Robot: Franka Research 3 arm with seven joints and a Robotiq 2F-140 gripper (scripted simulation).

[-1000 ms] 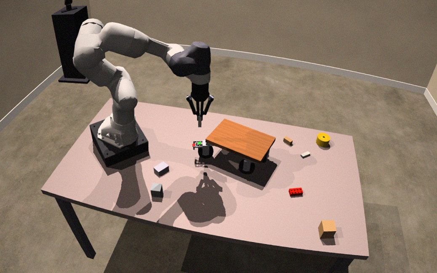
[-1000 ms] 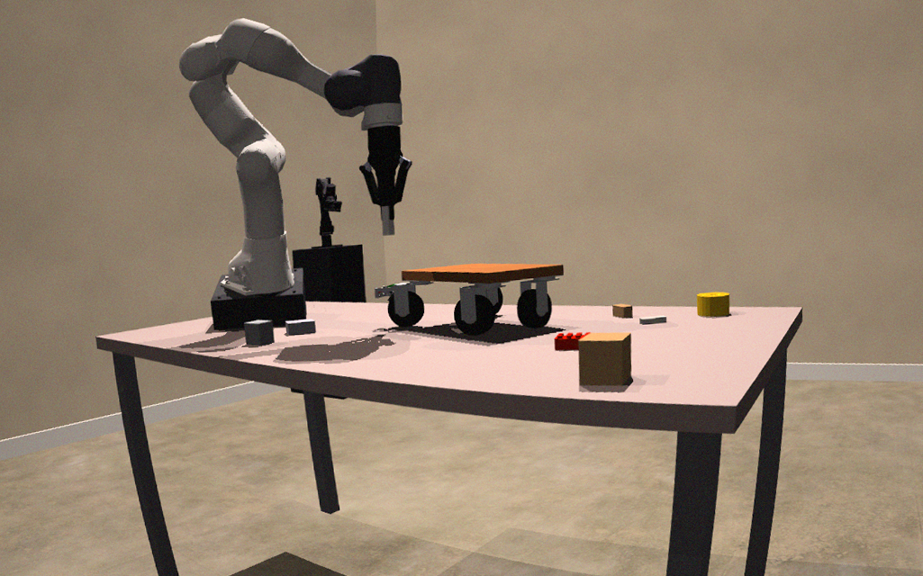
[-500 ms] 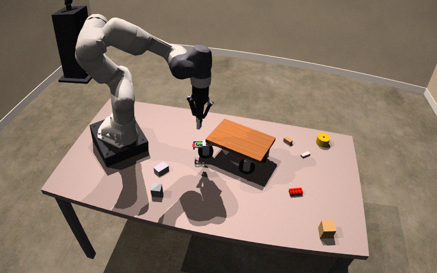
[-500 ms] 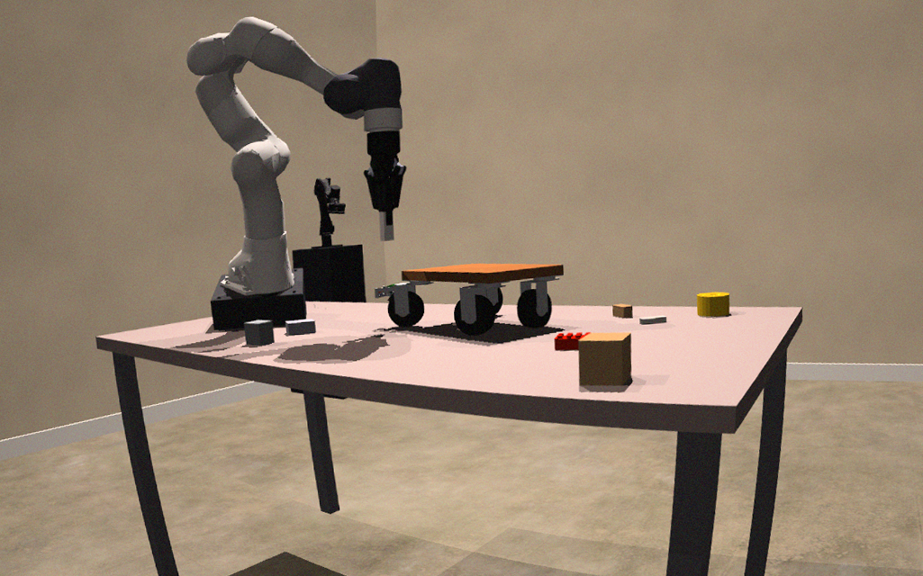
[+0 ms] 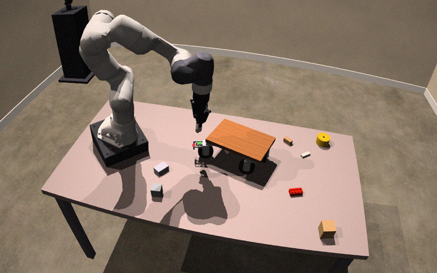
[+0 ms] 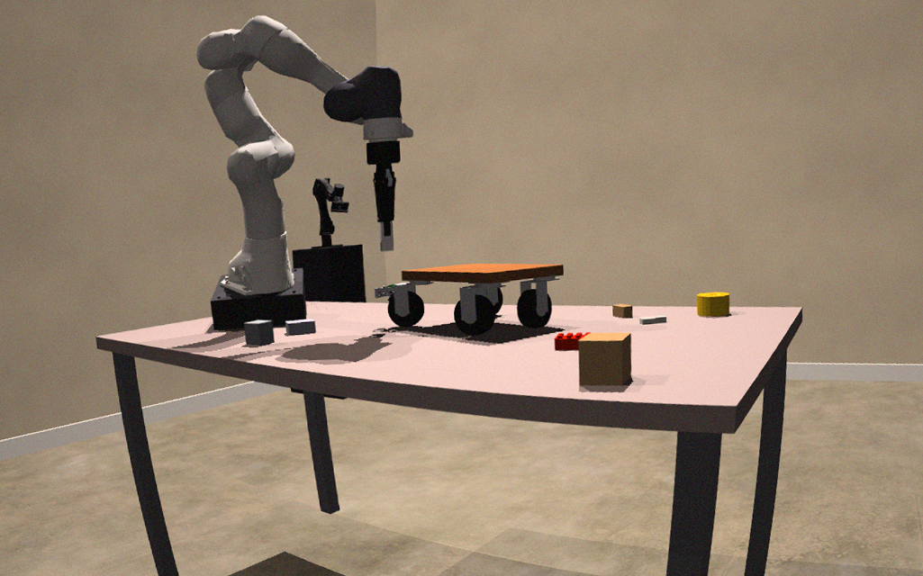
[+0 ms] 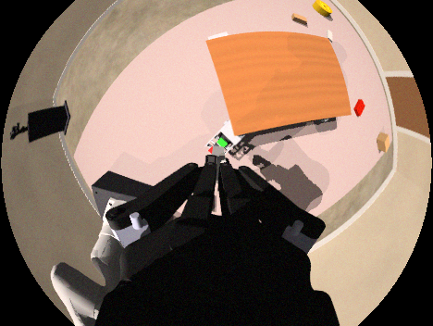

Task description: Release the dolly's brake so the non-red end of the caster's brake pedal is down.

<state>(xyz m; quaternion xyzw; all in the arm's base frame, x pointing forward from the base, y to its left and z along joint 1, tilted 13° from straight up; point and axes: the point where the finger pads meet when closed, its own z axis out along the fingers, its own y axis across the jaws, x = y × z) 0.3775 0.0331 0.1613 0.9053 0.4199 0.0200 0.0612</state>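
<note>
The brake pedal lies 12 cm below my hand and 1 cm behind it. Also, from my hand: red brick 50 cm ahead, 19 cm below, 17 cm to the right; small brown block 47 cm ahead, 20 cm to the left, 19 cm below; grey block 28 cm to the right, 18 cm below, 15 cm behind.
</note>
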